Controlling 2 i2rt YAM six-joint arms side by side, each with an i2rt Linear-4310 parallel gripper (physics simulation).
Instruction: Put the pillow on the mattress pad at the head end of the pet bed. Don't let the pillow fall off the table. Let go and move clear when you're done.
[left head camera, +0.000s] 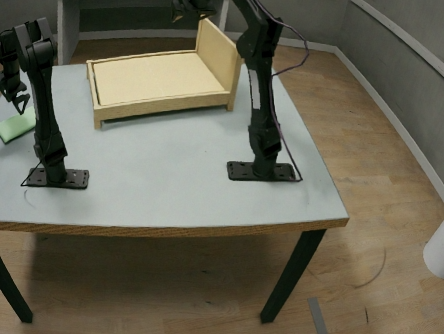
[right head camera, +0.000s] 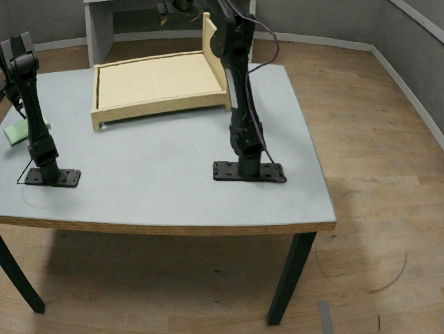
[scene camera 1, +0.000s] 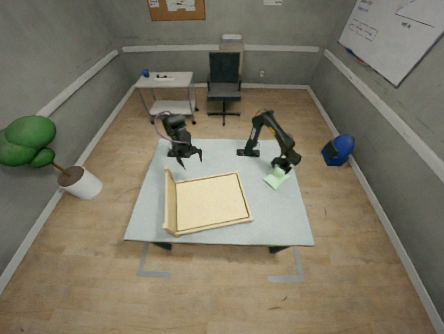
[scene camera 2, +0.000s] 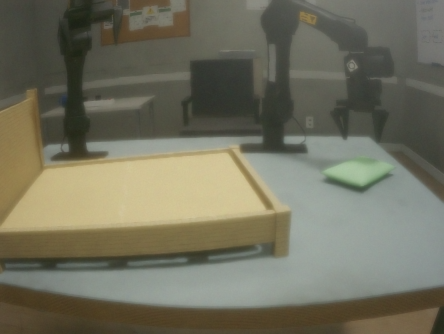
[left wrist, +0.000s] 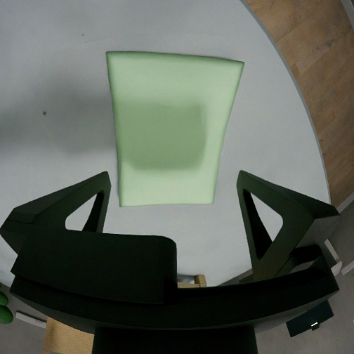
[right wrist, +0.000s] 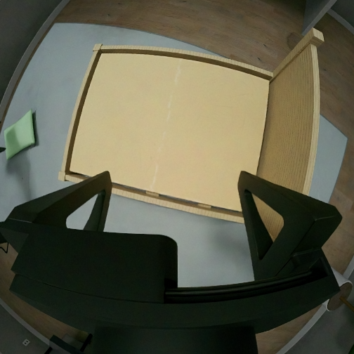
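The green pillow (left head camera: 17, 126) (right head camera: 16, 132) (scene camera 1: 274, 181) (scene camera 2: 358, 172) (left wrist: 165, 80) (right wrist: 21, 136) lies flat on the table, off the foot end of the pet bed. The cream mattress pad (left head camera: 150, 77) (right head camera: 155, 80) (scene camera 1: 212, 200) (scene camera 2: 140, 190) (right wrist: 175, 125) lies inside the wooden bed frame and is bare. The tall headboard (left head camera: 220, 55) (scene camera 1: 170, 200) (scene camera 2: 17, 150) (right wrist: 295, 115) marks its head end. My left gripper (scene camera 2: 362, 138) (left wrist: 173, 177) is open and empty, above the pillow, fingers pointing down. My right gripper (scene camera 1: 192, 163) (right wrist: 174, 177) is open and empty, raised beside the bed near the headboard.
The table (left head camera: 150, 185) (scene camera 1: 280, 225) (scene camera 2: 350, 260) carries both arm bases. Its edge (left wrist: 309, 120) passes near the pillow in the left wrist view. The bed's low side rails and corner post (scene camera 2: 282, 232) stand above the table top. A chair (scene camera 1: 224, 75) stands behind the arms.
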